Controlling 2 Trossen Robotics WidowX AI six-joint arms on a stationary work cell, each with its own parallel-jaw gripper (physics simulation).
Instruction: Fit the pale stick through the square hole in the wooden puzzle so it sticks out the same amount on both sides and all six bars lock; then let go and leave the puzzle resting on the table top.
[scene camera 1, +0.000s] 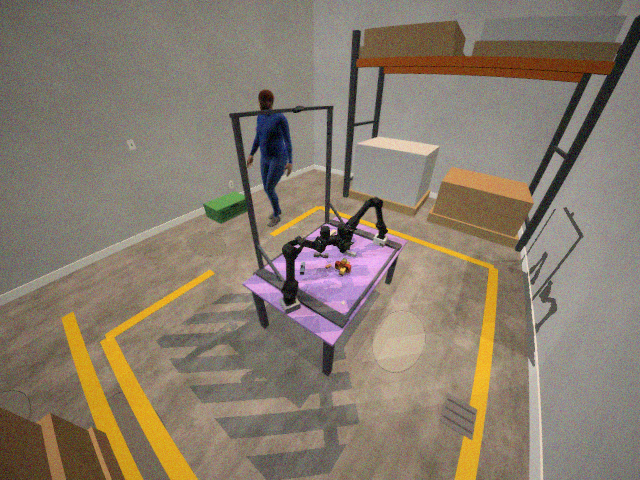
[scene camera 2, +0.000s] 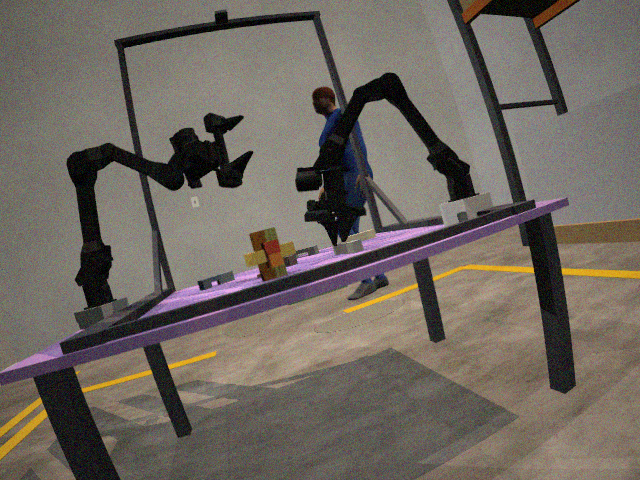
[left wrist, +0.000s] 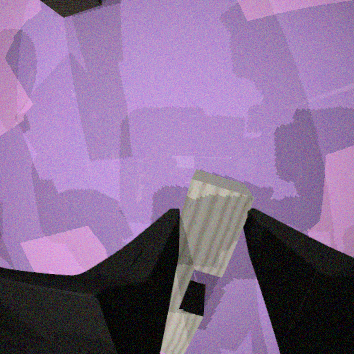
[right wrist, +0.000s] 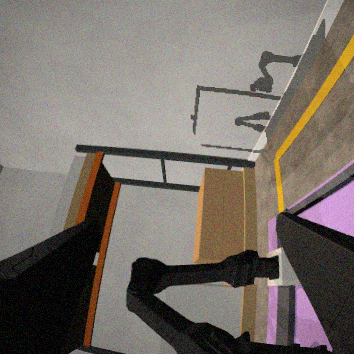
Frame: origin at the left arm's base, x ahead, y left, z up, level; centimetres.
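Seen in the pictures: left gripper, between the fingertips: (scene camera 2: 339, 244) (left wrist: 211, 217); right gripper, between the fingertips: (scene camera 1: 354, 236) (scene camera 2: 247, 133) (right wrist: 189, 225); left arm's base, origin of its link: (scene camera 1: 381, 236) (scene camera 2: 463, 198) (right wrist: 273, 267); right arm's base, origin of its link: (scene camera 1: 289, 300) (scene camera 2: 100, 304).
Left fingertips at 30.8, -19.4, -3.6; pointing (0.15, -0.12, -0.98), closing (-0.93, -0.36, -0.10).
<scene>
Offsets run from my left fingertips to a thing's middle, as dx, dy, dz.
The wooden puzzle (scene camera 1: 343, 267) (scene camera 2: 272, 246), of orange, yellow and red bars, stands on the purple table, apart from both grippers. A pale grey notched stick @(-0.4, +4.1, -1.0) (scene camera 2: 350, 248) (left wrist: 212, 235) lies on the table to the puzzle's right in scene camera 2. My left gripper (scene camera 2: 339, 242) (left wrist: 211, 217) points down, fingertips on both sides of this stick near one end, shut on it; its lower part runs out of the left wrist view. My right gripper (scene camera 2: 247, 135) (right wrist: 189, 225) is open and empty, raised above the table, pointing sideways. The puzzle's square hole cannot be made out.
Grey notched pieces @(+34.8, -16.6, -1.1) (scene camera 2: 216, 280) @(+3.0, -29.2, -1.1) (scene camera 2: 308, 251) lie left of and behind the puzzle. A cream piece @(-16.9, -22.2, -1.1) (scene camera 2: 364, 235) lies behind the left fingers. A dark frame (scene camera 2: 128, 103) stands at the table's back. A person in blue (scene camera 1: 272, 139) (scene camera 2: 356, 149) stands behind the table.
</scene>
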